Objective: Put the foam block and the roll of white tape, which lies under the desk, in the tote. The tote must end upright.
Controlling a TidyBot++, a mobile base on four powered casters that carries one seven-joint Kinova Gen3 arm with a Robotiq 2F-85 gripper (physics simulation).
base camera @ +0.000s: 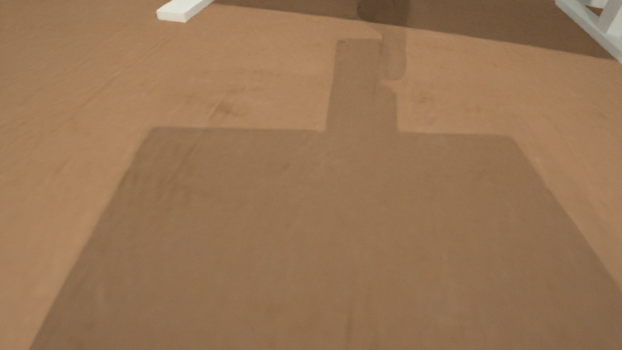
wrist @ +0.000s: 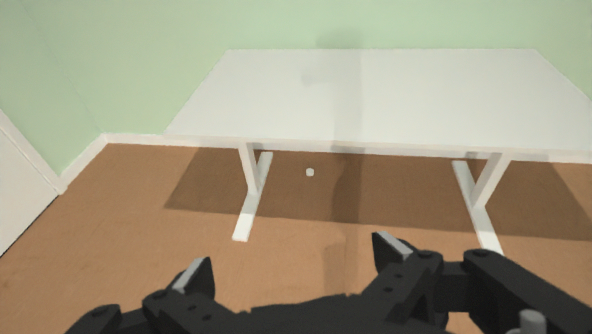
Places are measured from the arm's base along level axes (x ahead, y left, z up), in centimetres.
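Where they show: gripper, fingertip midpoint: (wrist: 294, 262).
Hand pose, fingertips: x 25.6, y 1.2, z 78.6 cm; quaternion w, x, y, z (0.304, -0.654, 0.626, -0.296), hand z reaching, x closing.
Observation:
After its pixels a point has its place.
The roll of white tape (wrist: 310, 172) @(x 150.8, y -11.5, z -37.3 cm) is a small white disc on the shaded floor under the desk (wrist: 400, 100) @(x 113.5, y -43.5, z 32.3 cm) in the wrist view, right of the desk's left foot. My gripper (wrist: 294, 262) @(x 25.6, y 1.2, z 78.6 cm) is open with nothing between its fingers. It is high above the floor, in front of the desk and well apart from the tape. The foam block and the tote do not show in either view.
The desk's left foot (base camera: 172, 11) (wrist: 245, 220) and right foot (base camera: 595, 30) (wrist: 482, 225) stand on the brown floor. A green wall (wrist: 165, 30) @(x 192.5, y 61.3, z 41.9 cm) is behind the desk. A white door-like panel (wrist: 20, 195) @(x 140.5, y 154.1, z -21.7 cm) is at the far left.

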